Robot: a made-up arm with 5 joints.
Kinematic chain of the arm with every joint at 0, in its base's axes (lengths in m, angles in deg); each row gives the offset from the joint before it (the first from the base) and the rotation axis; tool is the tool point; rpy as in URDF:
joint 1: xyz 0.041 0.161 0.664 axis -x
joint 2: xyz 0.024 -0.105 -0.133 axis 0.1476 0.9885 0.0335
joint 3: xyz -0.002 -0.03 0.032 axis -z
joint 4: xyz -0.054 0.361 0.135 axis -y
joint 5: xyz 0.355 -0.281 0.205 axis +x
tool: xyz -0.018 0.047 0.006 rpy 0 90 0
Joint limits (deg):
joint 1: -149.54..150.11
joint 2: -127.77..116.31
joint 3: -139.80..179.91
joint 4: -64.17..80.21
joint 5: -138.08..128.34
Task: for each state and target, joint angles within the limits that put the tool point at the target. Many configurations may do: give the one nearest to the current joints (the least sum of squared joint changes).
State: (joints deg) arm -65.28 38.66 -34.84 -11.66 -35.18
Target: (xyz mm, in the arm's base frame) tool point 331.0 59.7 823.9
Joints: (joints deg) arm -74.44 25.41 -41.32 -0.59 -35.60
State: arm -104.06 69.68 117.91 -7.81 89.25
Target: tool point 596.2 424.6 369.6
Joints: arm -94.05 95.48 115.01 31.69 81.94
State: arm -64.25 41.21 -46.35 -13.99 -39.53
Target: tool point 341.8 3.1 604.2
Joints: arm -109.12 -4.51 -2.64 -9.52 -52.09
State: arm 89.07 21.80 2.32 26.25 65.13
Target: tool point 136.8 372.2 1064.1
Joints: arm 35.25 8.44 -2.75 46.81 71.09
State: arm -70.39 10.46 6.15 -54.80 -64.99
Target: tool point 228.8 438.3 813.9
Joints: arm -117.46 39.19 -2.94 -61.39 -57.69
